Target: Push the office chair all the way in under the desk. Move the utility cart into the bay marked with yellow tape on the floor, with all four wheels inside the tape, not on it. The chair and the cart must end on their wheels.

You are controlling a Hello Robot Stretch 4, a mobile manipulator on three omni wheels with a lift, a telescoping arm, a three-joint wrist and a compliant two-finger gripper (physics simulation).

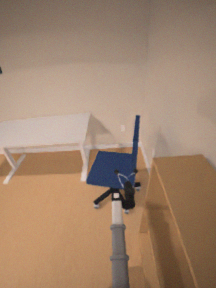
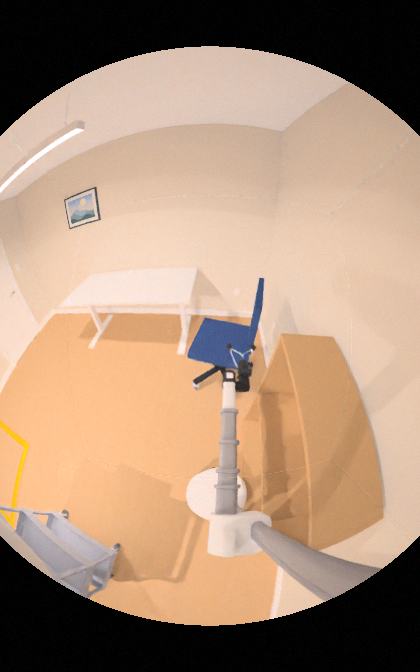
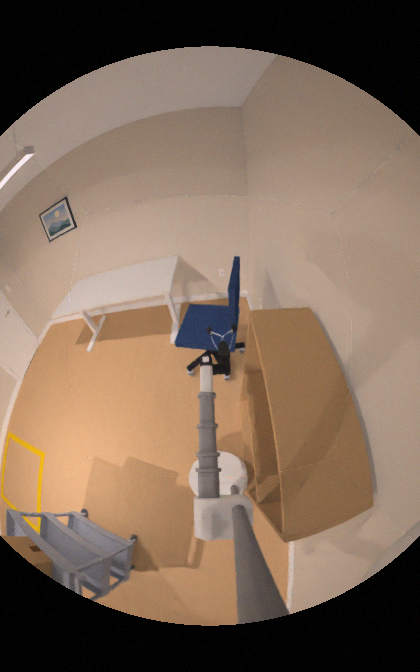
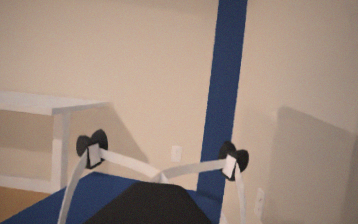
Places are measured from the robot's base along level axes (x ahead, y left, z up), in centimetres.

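Where they show: gripper, between the fingertips: (image 1: 125, 169) (image 4: 164, 148).
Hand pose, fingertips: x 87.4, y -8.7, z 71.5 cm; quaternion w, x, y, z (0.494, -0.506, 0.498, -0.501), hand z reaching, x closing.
After its pixels a point has its place.
The blue office chair (image 1: 107, 167) {x 117.4, y 7.8, z 44.3 cm} (image 2: 217, 340) (image 3: 200, 322) (image 4: 225, 75) {x 92.6, y -16.1, z 81.3 cm} stands upright on its wheels beside the right end of the white desk (image 1: 50, 130) {x 163.0, y 80.4, z 69.3 cm} (image 2: 140, 287) (image 3: 125, 282). Its backrest is on the right and its seat extends left, close to the desk's right leg. My gripper (image 1: 126, 171) {x 87.4, y -8.7, z 71.5 cm} (image 2: 241, 347) (image 3: 221, 329) (image 4: 164, 148) {x 87.4, y -8.7, z 71.5 cm} is open, with its fingers over the seat's near right part, close to the backrest; contact cannot be told. The grey utility cart (image 2: 75, 542) (image 3: 95, 535) stands upright at lower left, beside the yellow tape bay (image 2: 20, 475) (image 3: 40, 490). Some cart wheels are hidden.
A wooden shelf unit (image 1: 190, 185) {x 45.1, y -31.9, z 103.3 cm} (image 2: 330, 390) (image 3: 300, 370) stands along the right wall, close to my arm and the chair. My round white base (image 2: 200, 492) (image 3: 197, 475) is left of it. A brown box (image 3: 30, 552) shows behind the cart at the lower left.
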